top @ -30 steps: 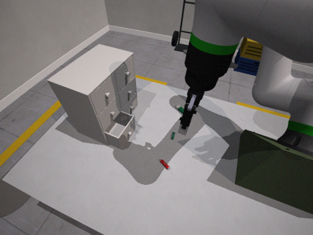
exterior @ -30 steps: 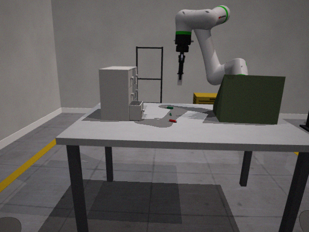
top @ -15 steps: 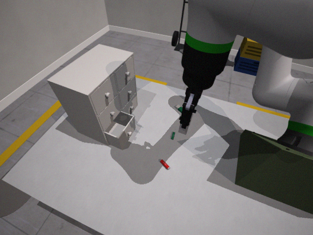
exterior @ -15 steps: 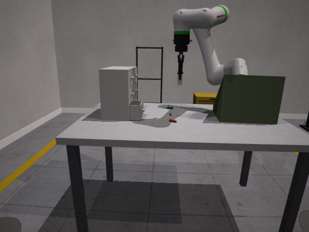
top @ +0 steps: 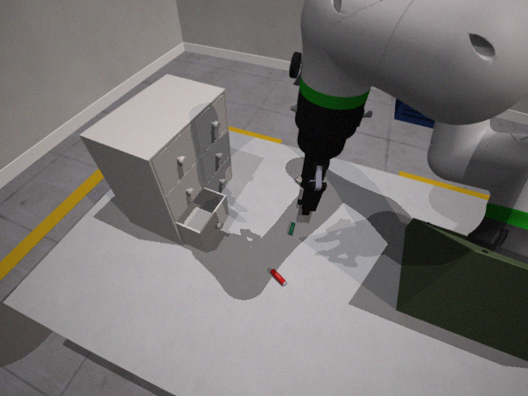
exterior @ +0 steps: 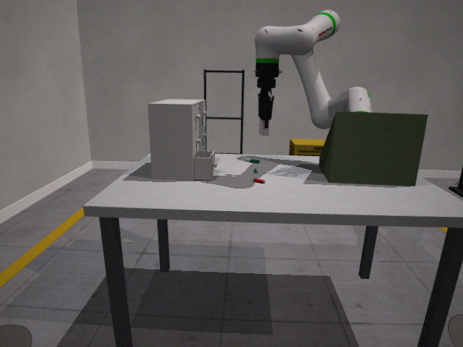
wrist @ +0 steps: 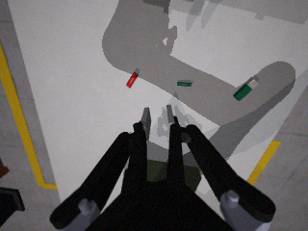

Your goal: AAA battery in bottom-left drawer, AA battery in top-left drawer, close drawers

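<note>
Right now the green battery is 3 cm ahead of my hand, 8 cm to the right of it and 22 cm below it. From my hand the other things lie so: green-and-white battery: 6 cm ahead, 26 cm to the right, 21 cm below; then red battery: 1 cm ahead, 8 cm to the left, 21 cm below.
</note>
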